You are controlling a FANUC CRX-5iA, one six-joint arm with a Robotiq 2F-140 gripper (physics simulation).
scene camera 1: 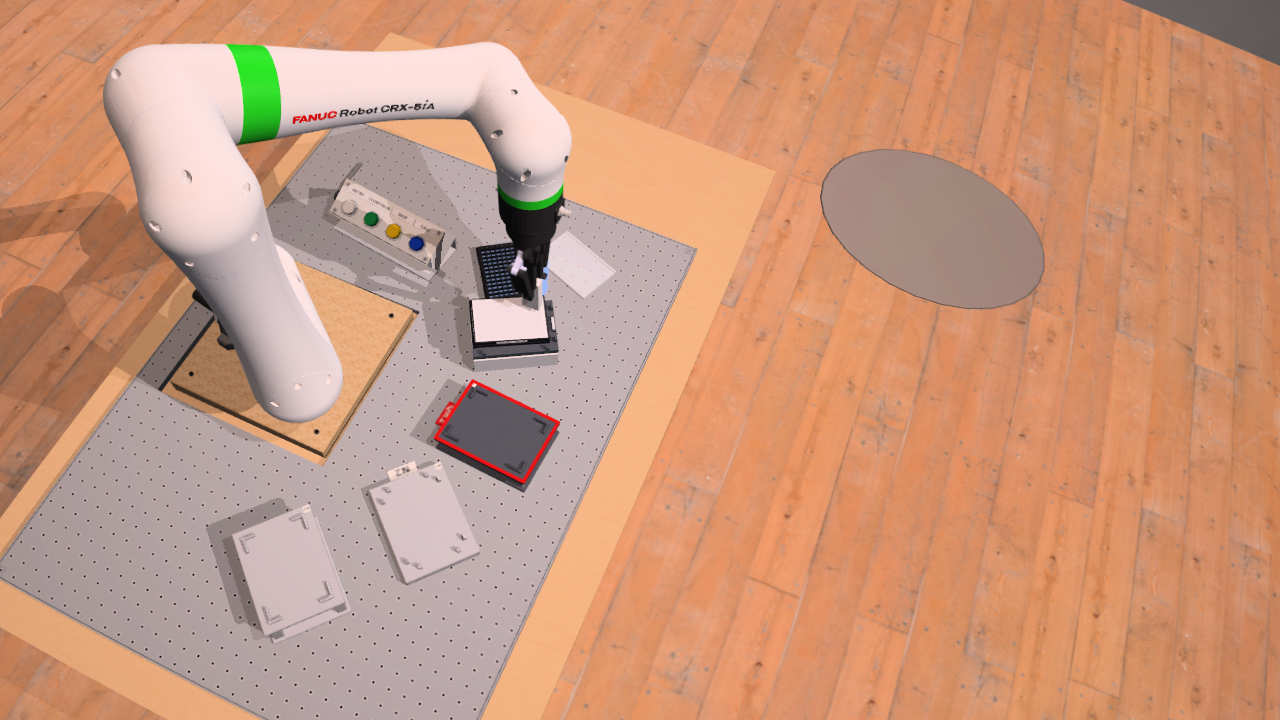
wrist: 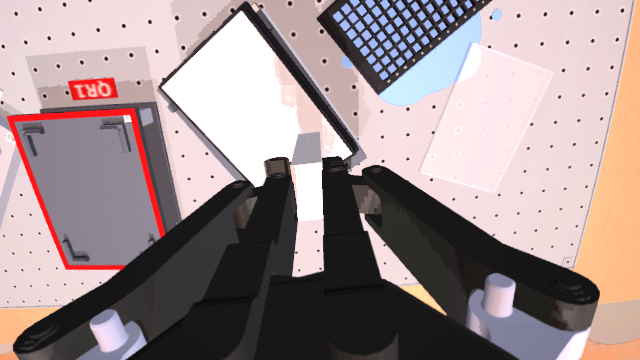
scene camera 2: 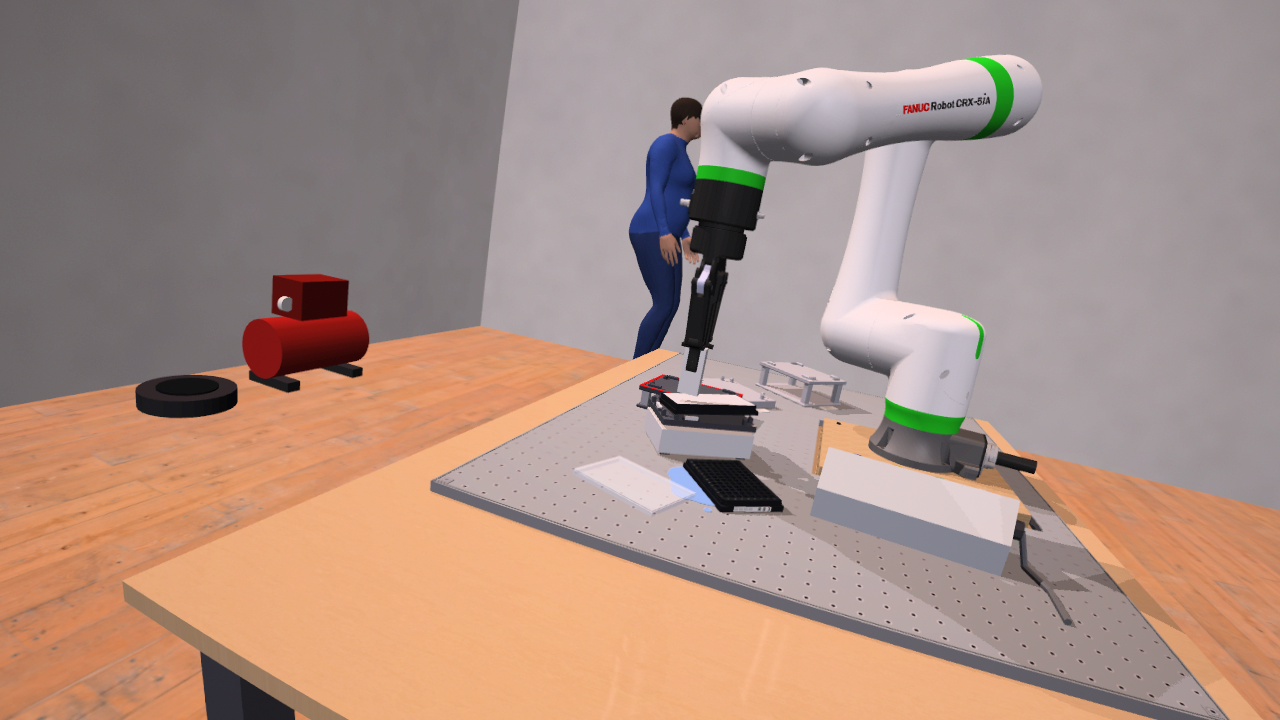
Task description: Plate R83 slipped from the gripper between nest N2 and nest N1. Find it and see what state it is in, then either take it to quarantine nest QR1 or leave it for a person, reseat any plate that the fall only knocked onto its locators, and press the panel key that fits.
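Frame: origin at the arm's base, x ahead, y left, z up, level; metres.
Seen in the pictures: gripper, fingertip midpoint: (scene camera 1: 532, 304) (wrist: 311, 153) (scene camera 2: 688, 393); arm's base, origin of the base link: (scene camera 2: 912, 455).
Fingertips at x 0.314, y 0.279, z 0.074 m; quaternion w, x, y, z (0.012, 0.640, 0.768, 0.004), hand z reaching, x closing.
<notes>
Offsets run from my fingertips to a thing's middle. "*": to the spot under its first point.
A black many-well plate {dz -0.081, dx -0.110, dy +0.071 m} (scene camera 1: 494, 266) (scene camera 2: 732, 485) (wrist: 400, 40), probably R83, lies on the perforated board, blue liquid (scene camera 2: 687, 488) (wrist: 425, 82) around and in its wells. A clear lid {dz -0.084, dx -0.017, dy +0.163 m} (scene camera 1: 583, 265) (scene camera 2: 631, 483) (wrist: 487, 120) lies off it. A white-topped dark plate {dz -0.018, dx -0.019, dy -0.038 m} (scene camera 1: 508, 319) (wrist: 220, 90) sits on a raised nest {* dz -0.058, dx +0.019, dy -0.078 m} (scene camera 1: 514, 360) (scene camera 2: 702, 440); whether it is fully seated I cannot tell. My gripper (scene camera 1: 539, 300) (scene camera 2: 691, 385) (wrist: 311, 153) is shut and empty, tips at this plate's top near one end; contact is unclear. Quarantine nest QR1 {dz -0.066, dx +0.074, dy -0.202 m} (scene camera 1: 496, 429) (wrist: 85, 200) is bare.
Nest N2 {dz -0.076, dx +0.063, dy -0.384 m} (scene camera 1: 425, 523) and another pale nest {dz -0.057, dx -0.043, dy -0.564 m} (scene camera 1: 289, 573) stand beyond QR1. The key panel {dz -0.047, dx -0.324, dy +0.020 m} (scene camera 1: 383, 211) (scene camera 2: 913, 510) has white, green, yellow and blue keys. A person (scene camera 2: 664, 188) in blue stands behind the table. A red compressor (scene camera 2: 304, 344) stands on the floor.
</notes>
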